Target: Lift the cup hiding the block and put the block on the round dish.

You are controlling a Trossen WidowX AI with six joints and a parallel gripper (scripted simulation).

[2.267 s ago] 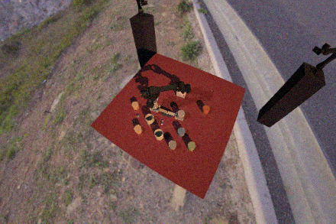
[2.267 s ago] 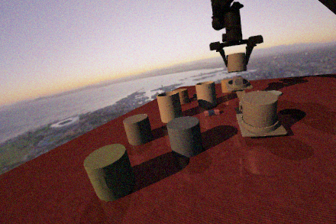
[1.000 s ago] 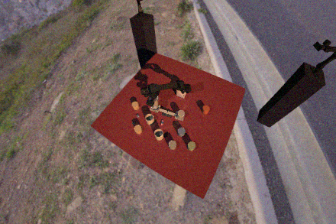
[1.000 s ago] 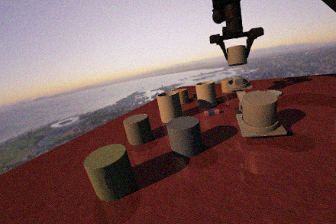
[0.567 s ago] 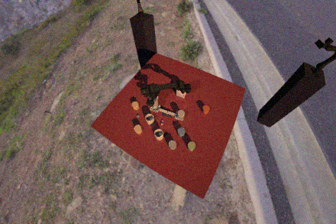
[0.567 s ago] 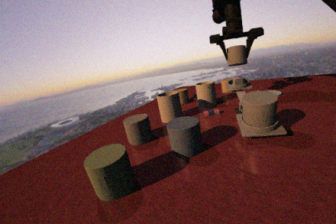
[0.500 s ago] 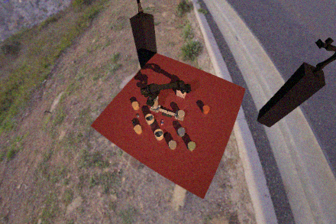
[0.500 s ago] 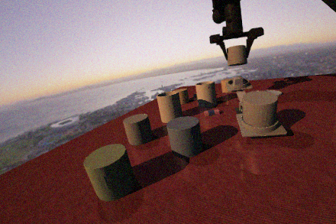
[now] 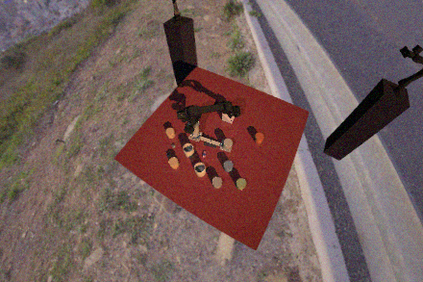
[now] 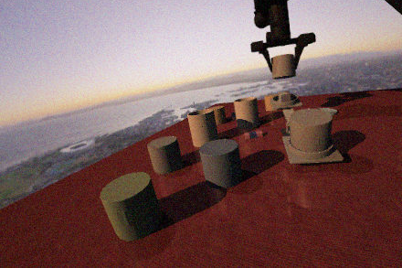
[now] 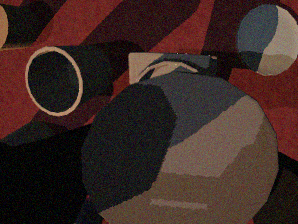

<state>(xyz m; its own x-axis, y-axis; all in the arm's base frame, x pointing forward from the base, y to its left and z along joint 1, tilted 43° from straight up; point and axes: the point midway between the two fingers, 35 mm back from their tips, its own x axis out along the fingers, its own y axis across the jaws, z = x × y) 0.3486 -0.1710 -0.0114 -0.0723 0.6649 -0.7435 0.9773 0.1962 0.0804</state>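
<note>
My gripper tip is now 11 cm past the round dish, 10 cm to the left of it and 17 cm above it. The rest, counted from my gripper tip: olive cup: 15 cm ahead, 51 cm to the left, 13 cm below; red-and-blue piece: 8 cm ahead, 14 cm to the left, 17 cm below.
</note>
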